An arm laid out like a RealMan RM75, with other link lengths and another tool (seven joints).
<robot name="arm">
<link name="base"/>
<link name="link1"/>
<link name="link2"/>
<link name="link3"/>
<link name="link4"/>
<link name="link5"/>
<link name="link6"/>
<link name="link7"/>
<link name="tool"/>
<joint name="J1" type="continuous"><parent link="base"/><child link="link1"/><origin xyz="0 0 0.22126" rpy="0 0 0"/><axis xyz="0 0 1"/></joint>
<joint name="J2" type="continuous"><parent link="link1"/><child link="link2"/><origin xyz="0 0 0" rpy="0 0 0"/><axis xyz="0 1 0"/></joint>
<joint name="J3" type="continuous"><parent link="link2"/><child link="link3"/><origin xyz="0 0 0.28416" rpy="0 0 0"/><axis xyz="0 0 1"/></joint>
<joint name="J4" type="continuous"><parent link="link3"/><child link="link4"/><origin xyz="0 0 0" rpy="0 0 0"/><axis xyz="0 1 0"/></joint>
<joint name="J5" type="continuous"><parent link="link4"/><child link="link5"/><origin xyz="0 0 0.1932" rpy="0 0 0"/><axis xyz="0 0 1"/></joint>
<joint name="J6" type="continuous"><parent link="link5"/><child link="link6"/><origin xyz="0 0 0" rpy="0 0 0"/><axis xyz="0 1 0"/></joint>
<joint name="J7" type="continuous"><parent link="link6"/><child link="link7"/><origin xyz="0 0 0.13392" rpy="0 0 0"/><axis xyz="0 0 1"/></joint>
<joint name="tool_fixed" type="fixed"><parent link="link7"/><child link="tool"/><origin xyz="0.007 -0.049 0.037" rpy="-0.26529 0 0.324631"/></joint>
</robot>
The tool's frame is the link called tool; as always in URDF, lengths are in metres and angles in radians. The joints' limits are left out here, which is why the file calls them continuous.
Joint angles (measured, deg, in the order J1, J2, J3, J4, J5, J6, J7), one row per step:
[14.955 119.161 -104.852 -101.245 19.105 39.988 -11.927]
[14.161 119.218 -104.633 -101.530 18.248 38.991 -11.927]
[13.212 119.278 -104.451 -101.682 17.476 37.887 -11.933]
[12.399 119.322 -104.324 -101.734 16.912 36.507 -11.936]
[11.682 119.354 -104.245 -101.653 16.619 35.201 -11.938]
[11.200 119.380 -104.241 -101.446 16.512 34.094 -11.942]
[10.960 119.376 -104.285 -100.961 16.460 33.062 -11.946]
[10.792 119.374 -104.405 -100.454 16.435 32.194 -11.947]
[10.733 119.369 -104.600 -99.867 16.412 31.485 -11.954]
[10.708 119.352 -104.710 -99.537 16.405 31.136 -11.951]
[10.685 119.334 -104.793 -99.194 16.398 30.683 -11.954]
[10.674 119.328 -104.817 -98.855 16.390 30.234 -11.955]
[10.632 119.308 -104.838 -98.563 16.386 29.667 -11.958]
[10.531 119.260 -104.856 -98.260 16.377 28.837 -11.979]
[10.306 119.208 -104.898 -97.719 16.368 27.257 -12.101]
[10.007 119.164 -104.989 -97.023 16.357 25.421 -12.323]
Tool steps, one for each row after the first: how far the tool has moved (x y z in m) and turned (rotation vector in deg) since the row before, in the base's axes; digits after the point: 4 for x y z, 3 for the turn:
[0.0024 -0.0005 0.0048 1.343 -0.046 0.075]
[0.0037 -0.0010 0.0042 1.274 -0.008 -0.106]
[0.0024 -0.0007 0.0038 1.250 0.209 0.134]
[0.0025 -0.0007 0.0027 0.976 0.326 0.069]
[0.0017 -0.0004 0.0013 0.650 0.328 0.086]
[0.0018 0.0003 0.0002 0.427 0.209 0.063]
[0.0016 0.0002 -0.0006 0.239 0.146 0.041]
[0.0014 0.0003 -0.0014 0.042 0.033 0.017]
[0.0009 0.0002 -0.0009 -0.008 -0.005 -0.019]
[0.0008 0.0003 -0.0006 0.076 0.031 0.031]
[0.0009 0.0004 -0.0003 0.124 0.052 0.014]
[0.0006 0.0004 0.0001 0.221 0.104 0.100]
[0.0005 0.0004 0.0007 0.393 0.160 0.214]
[0.0009 0.0006 0.0013 0.751 0.284 0.448]
[0.0014 0.0005 0.0011 0.816 0.237 0.485]

